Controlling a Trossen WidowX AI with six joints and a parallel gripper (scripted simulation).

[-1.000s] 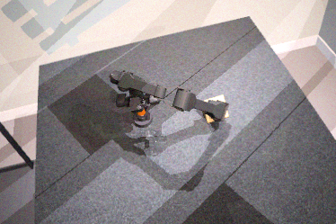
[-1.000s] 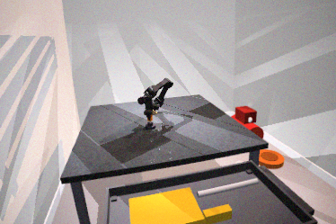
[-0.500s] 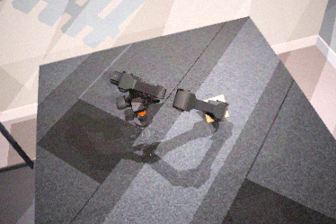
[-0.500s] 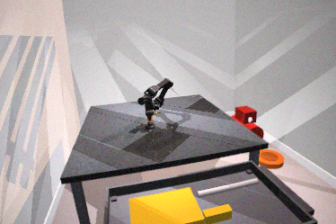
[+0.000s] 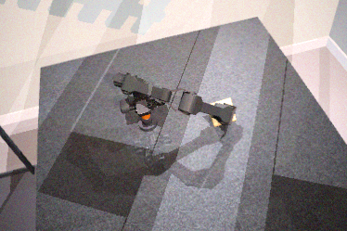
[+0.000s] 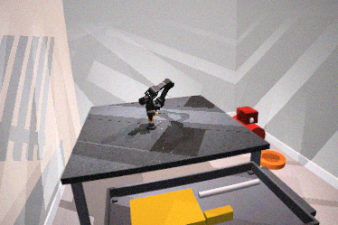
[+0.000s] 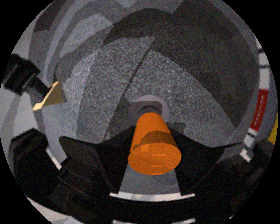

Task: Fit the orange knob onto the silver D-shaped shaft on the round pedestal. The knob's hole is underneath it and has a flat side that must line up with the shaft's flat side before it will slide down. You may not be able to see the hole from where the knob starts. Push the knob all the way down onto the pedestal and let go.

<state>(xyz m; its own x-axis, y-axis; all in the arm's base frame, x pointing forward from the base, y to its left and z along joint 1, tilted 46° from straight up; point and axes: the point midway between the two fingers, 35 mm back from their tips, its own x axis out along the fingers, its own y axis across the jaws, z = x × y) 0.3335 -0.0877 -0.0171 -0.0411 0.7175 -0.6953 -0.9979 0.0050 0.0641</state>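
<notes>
Right now the orange knob is 40 mm above my gripper tip. From my gripper tip the other things lie so: dark round pedestal 40 mm below.
</notes>
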